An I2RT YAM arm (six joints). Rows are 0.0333 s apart.
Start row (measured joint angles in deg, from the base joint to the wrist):
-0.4 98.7 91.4 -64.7 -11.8 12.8
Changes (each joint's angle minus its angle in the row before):
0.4 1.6 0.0 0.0 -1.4 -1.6
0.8 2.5 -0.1 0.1 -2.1 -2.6
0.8 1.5 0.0 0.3 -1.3 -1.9
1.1 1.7 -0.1 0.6 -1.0 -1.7
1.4 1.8 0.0 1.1 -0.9 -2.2
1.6 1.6 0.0 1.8 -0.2 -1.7
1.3 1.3 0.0 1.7 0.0 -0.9
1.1 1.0 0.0 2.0 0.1 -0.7
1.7 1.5 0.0 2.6 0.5 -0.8
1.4 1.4 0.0 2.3 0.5 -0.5
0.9 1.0 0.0 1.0 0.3 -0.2
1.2 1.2 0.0 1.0 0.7 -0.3
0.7 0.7 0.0 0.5 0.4 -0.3
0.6 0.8 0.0 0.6 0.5 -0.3
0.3 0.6 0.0 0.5 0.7 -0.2
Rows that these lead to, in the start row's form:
0.0 100.3 91.4 -64.7 -13.2 11.2
0.8 102.8 91.3 -64.6 -15.3 8.6
1.6 104.3 91.3 -64.3 -16.6 6.7
2.7 106.0 91.2 -63.7 -17.6 5.0
4.1 107.8 91.2 -62.6 -18.5 2.8
5.7 109.4 91.2 -60.8 -18.7 1.1
7.0 110.7 91.2 -59.1 -18.7 0.2
8.1 111.7 91.2 -57.1 -18.6 -0.5
9.8 113.2 91.2 -54.5 -18.1 -1.3
11.2 114.6 91.2 -52.2 -17.6 -1.8
12.1 115.6 91.2 -51.2 -17.3 -2.0
13.3 116.8 91.2 -50.2 -16.6 -2.3
14.0 117.5 91.2 -49.7 -16.2 -2.6
14.6 118.3 91.2 -49.1 -15.7 -2.9
14.9 118.9 91.2 -48.6 -15.0 -3.1

